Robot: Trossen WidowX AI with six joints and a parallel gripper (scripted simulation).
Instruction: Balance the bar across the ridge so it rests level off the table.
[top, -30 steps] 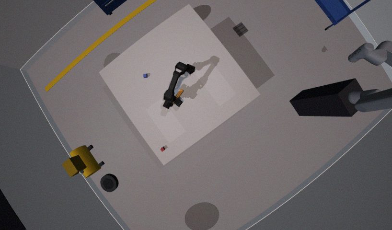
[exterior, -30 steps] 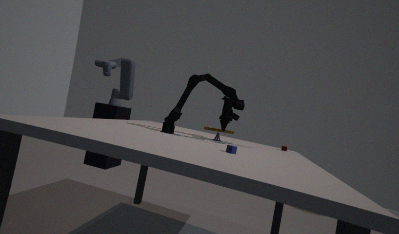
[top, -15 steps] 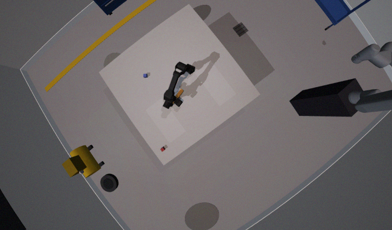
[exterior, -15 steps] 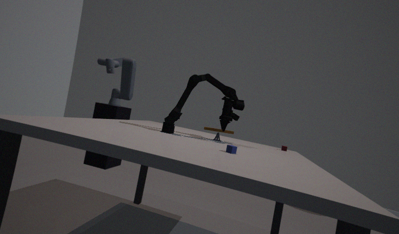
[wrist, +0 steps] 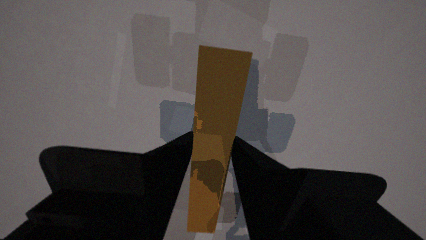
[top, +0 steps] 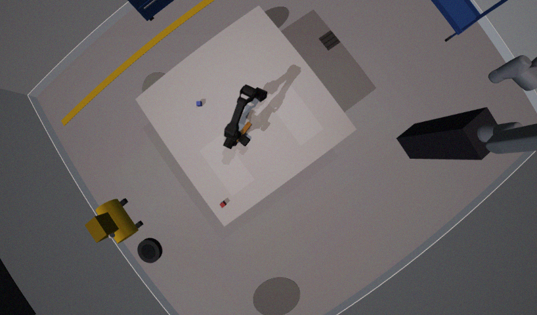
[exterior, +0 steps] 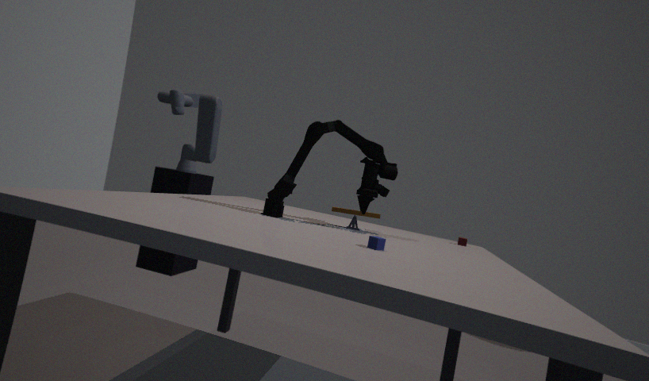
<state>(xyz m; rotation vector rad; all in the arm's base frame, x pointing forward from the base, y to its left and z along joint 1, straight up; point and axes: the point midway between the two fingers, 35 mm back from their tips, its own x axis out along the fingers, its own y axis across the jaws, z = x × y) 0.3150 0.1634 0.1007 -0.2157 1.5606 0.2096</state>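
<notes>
Right now my gripper tip is 3 cm past the orange bar and 1 cm to the left of it. Also, from my gripper tip: ridge (3 cm behind, 1 cm to the right, 1 cm below); blue cube (41 cm to the right, 11 cm ahead, 5 cm below); red cube (42 cm ahead, 34 cm to the left, 5 cm below).
</notes>
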